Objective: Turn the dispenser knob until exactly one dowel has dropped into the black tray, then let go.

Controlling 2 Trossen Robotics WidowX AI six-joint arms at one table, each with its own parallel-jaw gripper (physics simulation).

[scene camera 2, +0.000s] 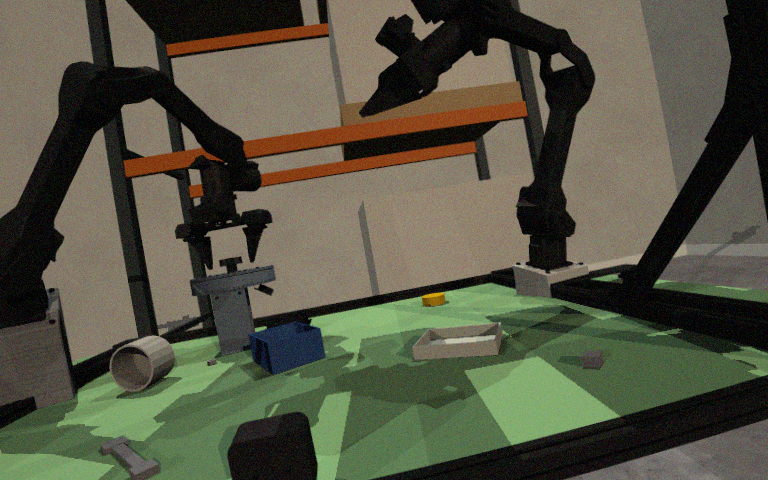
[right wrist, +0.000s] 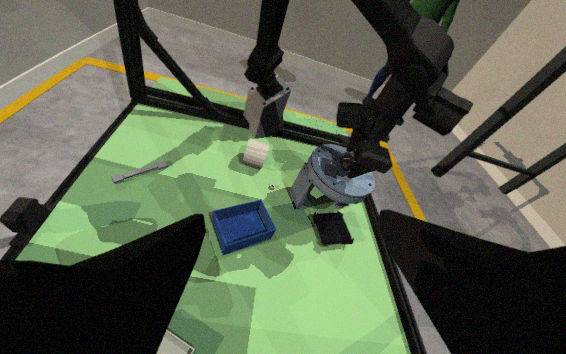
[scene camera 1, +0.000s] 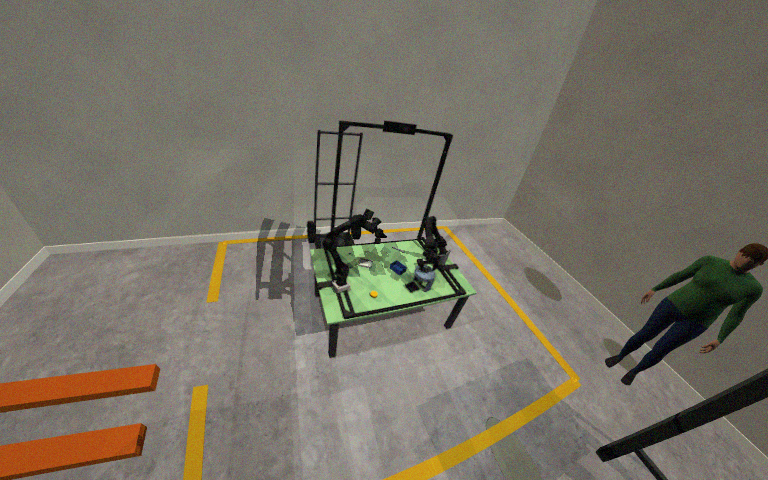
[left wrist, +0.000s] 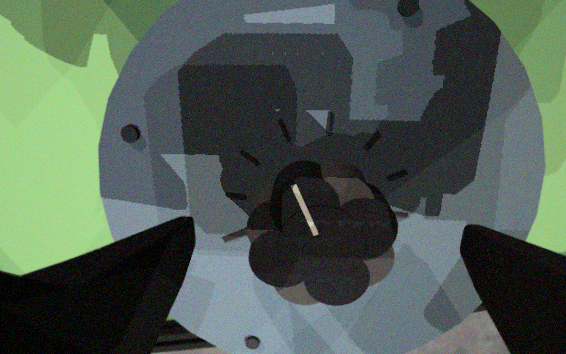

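Pixels of known places: left gripper, fingertip midpoint: (scene camera 2: 231, 266) (right wrist: 348, 163) (scene camera 1: 426, 271) (left wrist: 327, 234); right gripper, fingertip midpoint: (scene camera 2: 363, 114) (right wrist: 293, 220) (scene camera 1: 384, 235); left arm's base, origin of the base link: (scene camera 2: 19, 311) (right wrist: 269, 88) (scene camera 1: 443, 252); right arm's base, origin of the base link: (scene camera 2: 548, 264) (scene camera 1: 341, 283).
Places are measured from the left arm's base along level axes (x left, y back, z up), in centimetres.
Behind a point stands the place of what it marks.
Note:
The grey-blue dispenser (scene camera 1: 424, 276) @(z 0.0, x 4.1, y -38.6 cm) (scene camera 2: 232, 319) (left wrist: 425, 270) @(z 0.0, x 6.7, y -32.1 cm) (right wrist: 360, 187) @(z 0.0, x 1.7, y -39.5 cm) has a dark lobed knob (scene camera 2: 230, 262) @(z 2.0, x -0.2, y -32.9 cm) (left wrist: 340, 240) @(z 2.9, x 2.1, y -33.0 cm) on its round top. The knob's pale line points up and slightly left in the left wrist view, roughly at a dark tick. My left gripper (scene camera 2: 231, 264) @(z 1.3, x 2.5, y -33.6 cm) (left wrist: 327, 234) @(z 1.3, x 2.5, y -33.6 cm) is open and empty, its fingers on either side of the knob with gaps to both. The black tray (right wrist: 332, 227) @(z -14.3, x 0.8, y -41.4 cm) lies on the table below the dispenser; its inside is dark and I cannot make out a dowel there. My right gripper (right wrist: 293, 220) @(z 20.8, x -31.7, y -48.2 cm) is open and empty, high above the table.
A blue bin (scene camera 2: 288, 349) @(z -11.7, x -26.7, y -31.7 cm) (right wrist: 243, 226) @(z -14.4, x -20.6, y -32.6 cm) stands near the dispenser, with a pale cylinder (scene camera 2: 141, 363) @(z -11.6, x -6.3, y -14.7 cm) (right wrist: 256, 153) @(z -8.6, x -10.8, y -16.9 cm) and a tiny nut (right wrist: 271, 187) @(z -14.0, x -8.9, y -25.0 cm) nearby. A beige tray (scene camera 2: 457, 350) @(z -13.6, x -46.0, y -45.4 cm), a yellow disc (scene camera 2: 433, 300) @(z -13.4, x -18.1, y -67.7 cm), a grey block (scene camera 2: 592, 359) @(z -13.7, x -61.0, y -48.5 cm) and a grey bar (scene camera 2: 130, 457) @(z -14.0, x -38.2, y -11.3 cm) (right wrist: 140, 172) @(z -14.1, x -37.3, y -11.6 cm) also lie on the table.

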